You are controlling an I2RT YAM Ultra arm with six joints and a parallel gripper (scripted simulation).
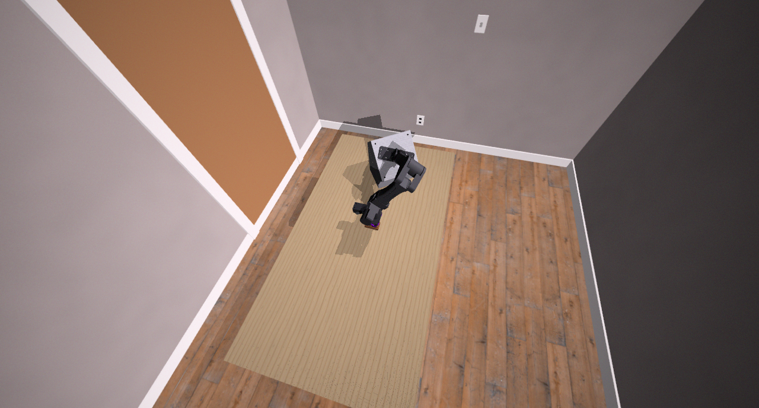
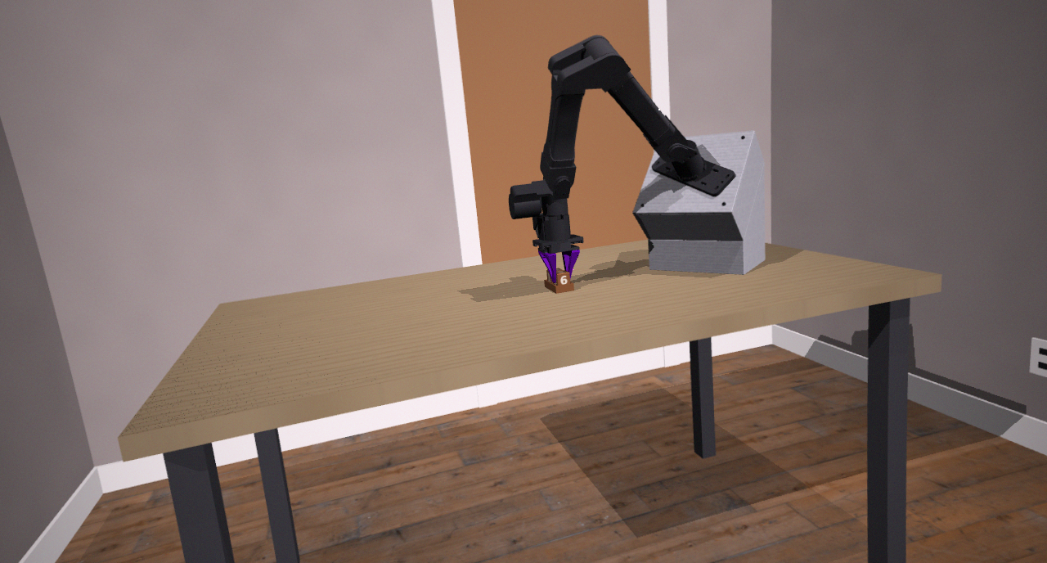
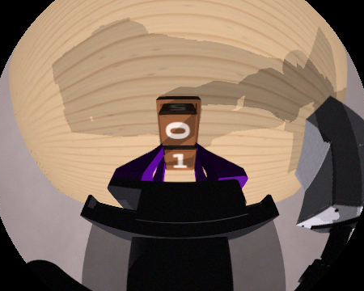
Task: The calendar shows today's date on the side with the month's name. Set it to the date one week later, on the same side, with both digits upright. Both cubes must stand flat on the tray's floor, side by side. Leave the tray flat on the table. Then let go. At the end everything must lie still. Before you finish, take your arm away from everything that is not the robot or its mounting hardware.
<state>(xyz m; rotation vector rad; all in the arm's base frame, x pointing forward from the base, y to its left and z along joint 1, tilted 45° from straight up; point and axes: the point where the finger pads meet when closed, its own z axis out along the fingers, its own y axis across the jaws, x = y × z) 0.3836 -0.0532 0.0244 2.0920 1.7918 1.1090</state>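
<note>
My gripper is now 2 cm to the left of the brown tray and 2 cm above it.
</note>
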